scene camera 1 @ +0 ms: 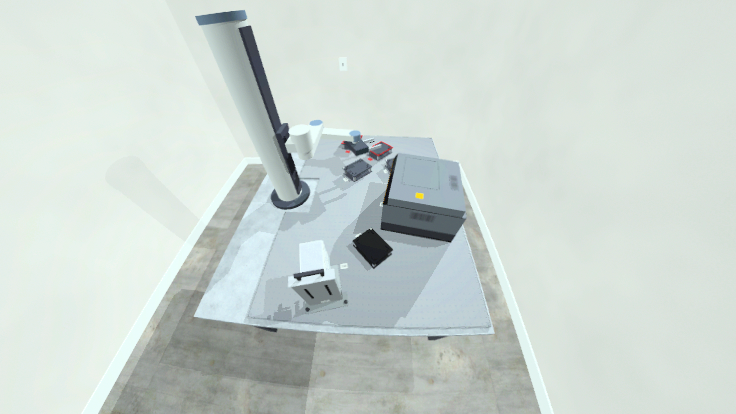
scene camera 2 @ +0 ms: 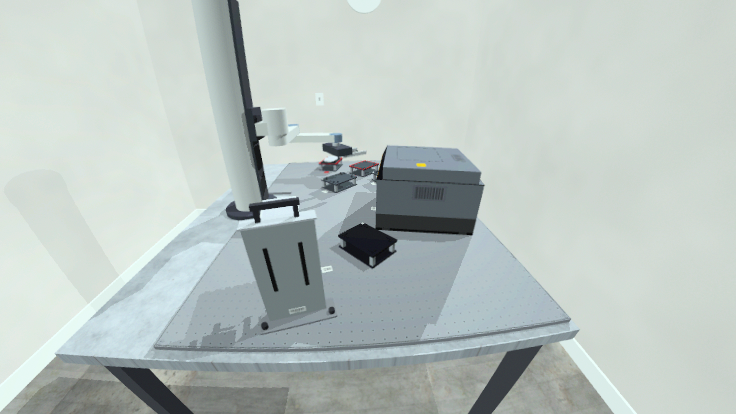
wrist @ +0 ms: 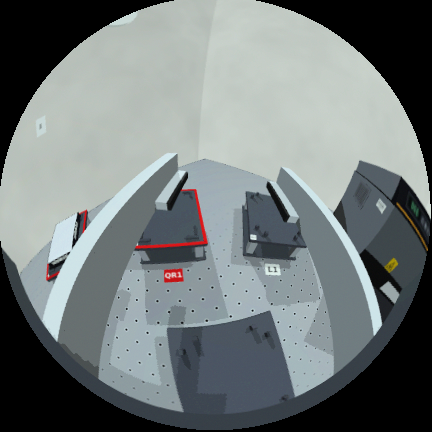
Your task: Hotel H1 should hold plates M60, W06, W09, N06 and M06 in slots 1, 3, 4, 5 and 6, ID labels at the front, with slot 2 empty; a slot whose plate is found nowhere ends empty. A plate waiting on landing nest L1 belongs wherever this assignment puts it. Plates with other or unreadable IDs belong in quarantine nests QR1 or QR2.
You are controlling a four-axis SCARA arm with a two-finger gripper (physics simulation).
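Seen in the pictures: gripper, fingertip midpoint: (scene camera 1: pixel 377 142) (scene camera 2: pixel 361 150) (wrist: pixel 229 168); arm's base, link origin: (scene camera 1: pixel 291 194).
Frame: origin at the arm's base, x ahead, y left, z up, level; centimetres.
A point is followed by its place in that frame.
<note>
Hotel H1 (scene camera 1: pixel 314 288) {x 33.9, y -64.0, z 21.9 cm} (scene camera 2: pixel 285 267) {x 34.1, y -63.9, z 17.5 cm} is the grey-white box with a black handle; its back faces the scene cameras, so its slots and plates are hidden. My gripper (scene camera 1: pixel 374 143) {x 55.0, y 32.9, z 18.6 cm} (scene camera 2: pixel 361 152) {x 55.0, y 32.9, z 18.6 cm} (wrist: pixel 229 168) {x 55.0, y 32.9, z 18.6 cm} is shut with nothing between its spaced fingers, above the nests at the far end. Nest QR1 (scene camera 1: pixel 380 149) {x 57.8, y 43.5, z 6.3 cm} (scene camera 2: pixel 364 165) {x 57.4, y 43.8, z 6.3 cm} (wrist: pixel 175 220) {x 56.5, y 42.3, z 6.3 cm}, red-edged, shows a bare top. Landing nest L1 (wrist: pixel 272 220) {x 68.4, y 27.9, z 6.3 cm} also has a bare top. A white plate (scene camera 2: pixel 330 159) {x 34.8, y 54.9, z 7.7 cm} (wrist: pixel 65 237) {x 36.2, y 55.3, z 7.7 cm} lies on another red-edged nest (wrist: pixel 49 272) {x 28.8, y 51.8, z 6.3 cm}, whose label does not show; no plate ID is readable.
A dark nest (scene camera 1: pixel 357 168) {x 42.0, y 19.9, z 6.3 cm} (scene camera 2: pixel 338 180) {x 41.7, y 17.4, z 6.2 cm} (wrist: pixel 230 365) {x 43.8, y 23.4, z 6.3 cm} stands nearer than QR1. A big grey machine (scene camera 1: pixel 427 180) {x 79.0, y -13.3, z 26.7 cm} (scene camera 2: pixel 429 200) {x 76.4, y -29.0, z 15.2 cm} (wrist: pixel 350 215) {x 80.7, y 6.5, z 11.1 cm} stands on the right. A black nest (scene camera 1: pixel 372 248) {x 53.4, y -39.5, z 6.3 cm} (scene camera 2: pixel 367 239) {x 53.4, y -38.7, z 6.3 cm} stands between it and the hotel. The arm column (scene camera 1: pixel 247 102) {x 1.9, y -7.3, z 61.3 cm} (scene camera 2: pixel 221 102) {x -0.1, y -7.5, z 49.0 cm} rises at left.
</note>
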